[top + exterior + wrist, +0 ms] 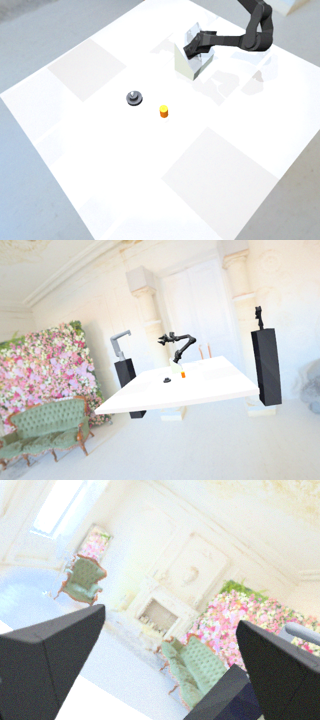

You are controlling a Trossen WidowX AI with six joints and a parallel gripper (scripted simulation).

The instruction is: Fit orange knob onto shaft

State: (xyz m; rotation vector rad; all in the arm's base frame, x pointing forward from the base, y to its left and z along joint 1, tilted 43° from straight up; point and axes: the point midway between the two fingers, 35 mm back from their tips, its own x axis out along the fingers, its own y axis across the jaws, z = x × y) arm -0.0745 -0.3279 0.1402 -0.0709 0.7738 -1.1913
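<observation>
Right now my gripper tip is 390 mm short of the orange knob, 300 mm to the right of it and 410 mm above it. From my gripper tip the other things lie so: dark round pedestal: 450 mm ahead, 120 mm to the left, 420 mm below.
</observation>
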